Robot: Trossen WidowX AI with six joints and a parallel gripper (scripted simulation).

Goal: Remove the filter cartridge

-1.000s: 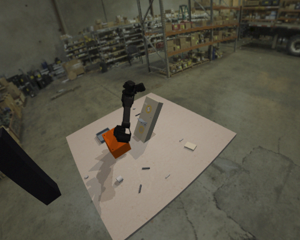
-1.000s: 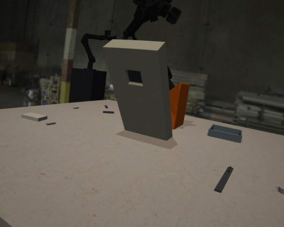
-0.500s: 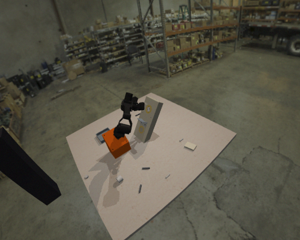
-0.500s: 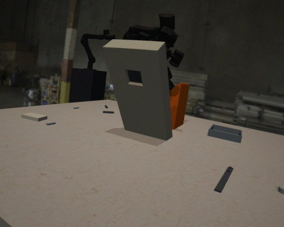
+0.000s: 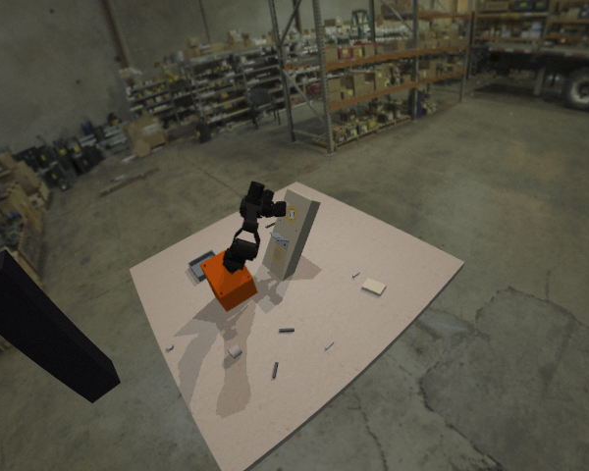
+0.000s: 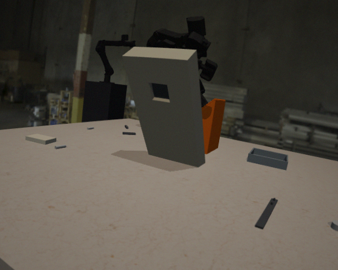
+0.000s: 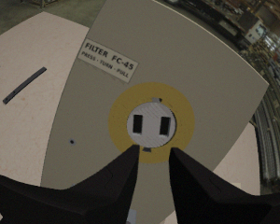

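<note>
The round filter cartridge is 5 cm ahead of my gripper tip, 1 cm to the right of it and 4 cm below it. Also, from my gripper tip: tan service panel 1 cm ahead, 11 cm below.
</note>
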